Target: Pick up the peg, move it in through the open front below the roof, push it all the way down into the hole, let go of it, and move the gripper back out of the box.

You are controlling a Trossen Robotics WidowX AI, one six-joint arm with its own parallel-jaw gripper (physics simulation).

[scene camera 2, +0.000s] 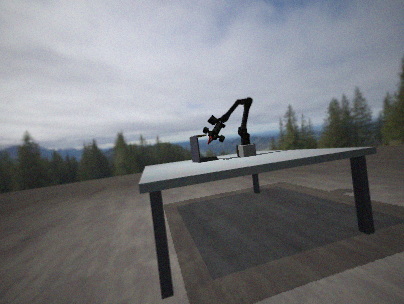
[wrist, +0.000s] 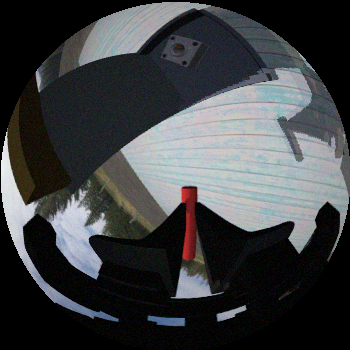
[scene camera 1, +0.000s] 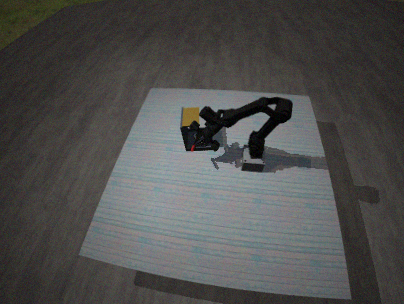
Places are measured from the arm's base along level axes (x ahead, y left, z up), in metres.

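Pixels of known places: gripper, fingertip midpoint: (scene camera 2: 208, 142) (wrist: 189, 206) (scene camera 1: 194, 145); arm's base, origin of the base link: (scene camera 2: 246, 144) (scene camera 1: 255, 153).
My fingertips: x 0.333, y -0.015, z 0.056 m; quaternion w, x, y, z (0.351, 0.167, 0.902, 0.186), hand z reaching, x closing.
Observation:
For each thing: its top centre in the pictures, then the offset to it from my fingertips. "pt": a spot on its surface instead. Level surfaces: height alone.
- red peg, middle of its top: (wrist: 171, 251) (scene camera 1: 192, 144) dx +0.004, dy +0.021, dz +0.040 m
- yellow roof, middle of its top: (scene camera 1: 196, 115) (scene camera 2: 201, 135) dx -0.009, dy -0.151, dz +0.069 m
- dark floor plate, surface spot: (wrist: 225, 60) pt dx -0.043, dy -0.119, dz -0.147 m
- grey square block with the round hole, middle of its top: (wrist: 176, 48) dx -0.001, dy -0.161, dz -0.114 m
- pale striped table top, its level: dz -0.155 m
The red peg (scene camera 1: 193, 148) (scene camera 2: 210, 141) (wrist: 189, 220) is between the fingertips of my gripper (wrist: 189, 206), which is shut on it and holds it above the table, in front of the box. In the wrist view the peg's far end sticks out past the fingertips. The box has a dark side wall (scene camera 2: 195, 149) (wrist: 110, 95), a yellow roof (scene camera 1: 190, 116) (wrist: 47, 150) and a dark floor plate (wrist: 225, 60). A grey square block with the round hole (wrist: 178, 49) sits on that floor, at the top of the wrist view. The hole looks empty.
The box stands on the pale striped table top (scene camera 1: 215, 215) (scene camera 2: 170, 175), to the left of the arm's grey base (scene camera 1: 253, 163) (scene camera 2: 246, 150) in both scene views. The arm's shadow lies on the table around the base.

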